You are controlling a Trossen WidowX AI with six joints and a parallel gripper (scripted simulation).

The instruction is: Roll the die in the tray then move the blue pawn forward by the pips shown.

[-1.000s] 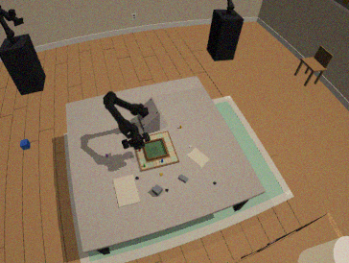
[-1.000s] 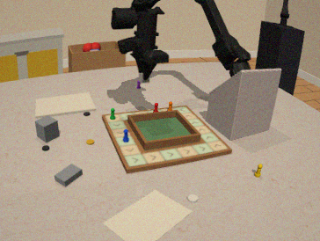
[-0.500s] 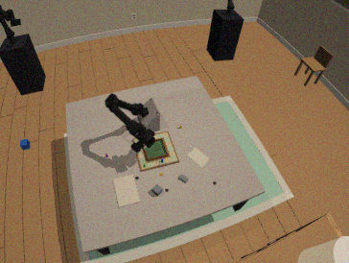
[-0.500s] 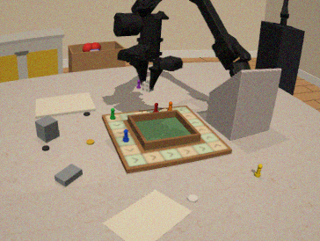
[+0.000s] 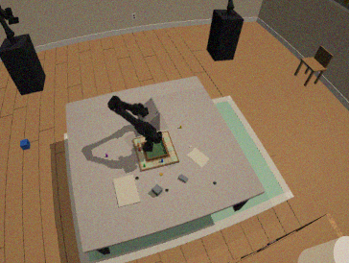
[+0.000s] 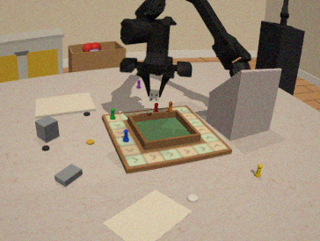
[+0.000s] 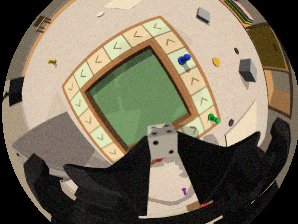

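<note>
Right now my gripper tip is 9 cm short of the blue pawn, 6 cm to the right of it and 7 cm above it. Round my gripper tip: red pawn: 3 cm behind, 8 cm to the right, 7 cm below; green tray: 2 cm behind, 4 cm to the left, 10 cm below; white die: right at my gripper tip.
</note>
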